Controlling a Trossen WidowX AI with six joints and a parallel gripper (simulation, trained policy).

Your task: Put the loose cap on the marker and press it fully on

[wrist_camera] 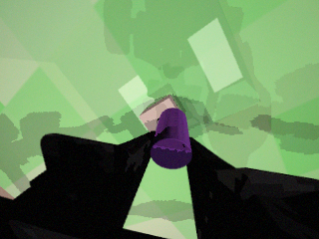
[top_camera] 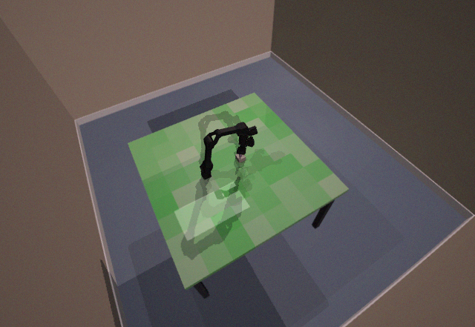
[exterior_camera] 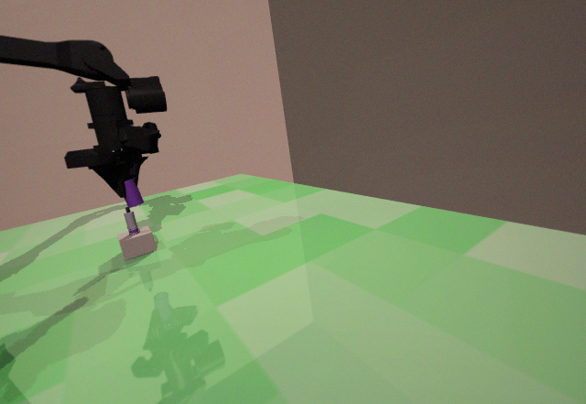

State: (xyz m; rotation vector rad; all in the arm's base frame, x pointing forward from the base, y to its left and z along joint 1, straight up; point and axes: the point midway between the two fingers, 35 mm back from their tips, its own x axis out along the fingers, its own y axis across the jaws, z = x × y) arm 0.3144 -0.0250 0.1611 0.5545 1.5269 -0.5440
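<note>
The holder block is 1 cm behind my gripper tip, 2 cm to the left of it and 11 cm below it. Also, from my gripper tip: purple cap (right at my gripper tip).
</note>
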